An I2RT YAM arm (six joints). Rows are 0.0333 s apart.
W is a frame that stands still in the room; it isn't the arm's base.
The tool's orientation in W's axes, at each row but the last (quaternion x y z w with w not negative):
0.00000 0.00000 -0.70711 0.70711
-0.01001 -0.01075 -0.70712 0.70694
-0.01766 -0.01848 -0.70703 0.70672
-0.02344 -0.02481 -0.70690 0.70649
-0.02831 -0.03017 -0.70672 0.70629
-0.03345 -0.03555 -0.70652 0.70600
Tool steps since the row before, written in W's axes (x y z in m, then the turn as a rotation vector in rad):
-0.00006 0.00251 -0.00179 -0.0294 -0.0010 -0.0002
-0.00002 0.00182 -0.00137 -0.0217 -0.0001 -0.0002
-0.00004 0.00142 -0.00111 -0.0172 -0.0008 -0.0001
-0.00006 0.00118 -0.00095 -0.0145 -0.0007 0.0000
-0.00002 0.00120 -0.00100 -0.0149 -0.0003 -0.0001
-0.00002 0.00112 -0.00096 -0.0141 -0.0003 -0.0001
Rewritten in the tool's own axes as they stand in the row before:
-0.00251 -0.00006 -0.00179 0.0010 -0.0294 -0.0002
-0.00186 -0.00002 -0.00132 0.0001 -0.0217 -0.0002
-0.00147 -0.00004 -0.00104 0.0008 -0.0172 -0.0001
-0.00124 -0.00006 -0.00087 0.0007 -0.0145 0.0000
-0.00128 -0.00002 -0.00090 0.0003 -0.0149 -0.0001
-0.00121 -0.00002 -0.00085 0.0003 -0.0141 -0.0001

